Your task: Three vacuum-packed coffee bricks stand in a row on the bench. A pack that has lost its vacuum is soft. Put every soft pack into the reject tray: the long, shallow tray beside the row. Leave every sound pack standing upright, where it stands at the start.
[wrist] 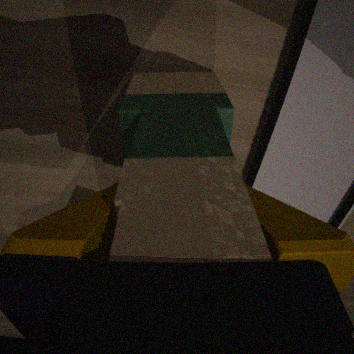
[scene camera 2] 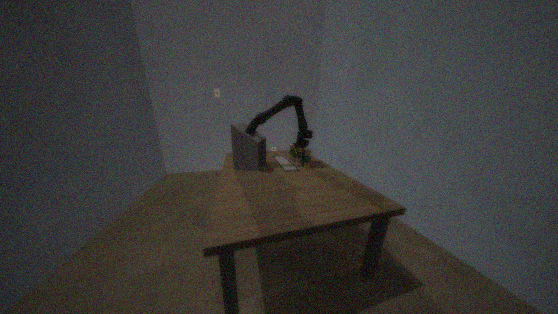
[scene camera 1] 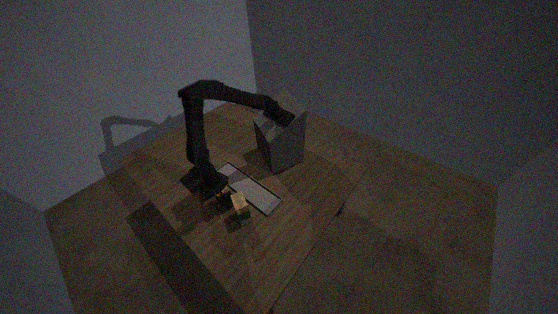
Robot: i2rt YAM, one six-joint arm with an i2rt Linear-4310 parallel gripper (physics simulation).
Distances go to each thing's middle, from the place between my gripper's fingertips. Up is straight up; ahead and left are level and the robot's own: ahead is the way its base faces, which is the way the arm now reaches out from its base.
Labels:
My hand is 130 mm past the shallow reject tray (scene camera 1: 265,200), 80 mm above it and 20 mm to the left of it.

